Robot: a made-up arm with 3 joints. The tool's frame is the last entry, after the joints.
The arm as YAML. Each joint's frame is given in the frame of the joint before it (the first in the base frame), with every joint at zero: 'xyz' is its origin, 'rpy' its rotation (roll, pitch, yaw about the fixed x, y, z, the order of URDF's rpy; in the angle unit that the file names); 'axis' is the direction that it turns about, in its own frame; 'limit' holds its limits. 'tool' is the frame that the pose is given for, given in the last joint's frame.
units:
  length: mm
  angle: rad
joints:
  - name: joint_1
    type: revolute
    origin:
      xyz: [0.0, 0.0, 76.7]
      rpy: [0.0, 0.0, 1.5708]
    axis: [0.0, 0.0, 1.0]
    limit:
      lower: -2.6
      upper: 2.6
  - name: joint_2
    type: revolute
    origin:
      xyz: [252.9, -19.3, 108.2]
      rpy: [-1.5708, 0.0, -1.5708]
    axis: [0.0, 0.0, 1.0]
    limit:
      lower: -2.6
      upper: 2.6
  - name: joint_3
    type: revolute
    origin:
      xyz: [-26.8, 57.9, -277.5]
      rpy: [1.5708, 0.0, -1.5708]
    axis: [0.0, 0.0, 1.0]
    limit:
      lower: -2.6
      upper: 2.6
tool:
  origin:
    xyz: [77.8, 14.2, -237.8]
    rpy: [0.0, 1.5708, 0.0]
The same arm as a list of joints. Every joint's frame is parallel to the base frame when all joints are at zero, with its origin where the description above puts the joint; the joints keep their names.
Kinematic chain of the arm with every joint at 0, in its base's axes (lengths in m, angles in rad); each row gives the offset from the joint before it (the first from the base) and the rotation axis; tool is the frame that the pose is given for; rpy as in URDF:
joint_1: xyz 0 0 0.0767 axis +z
joint_2: xyz 0.0193 0.2529 0.1082 axis +y
joint_3: xyz -0.0268 -0.2775 -0.0579 axis -x
tool: xyz 0.2378 0.0142 0.0778 rpy 0 0 0
Joint limits (rad, base to tool): -2.6..2.6 -2.6..2.6 -2.6..2.6

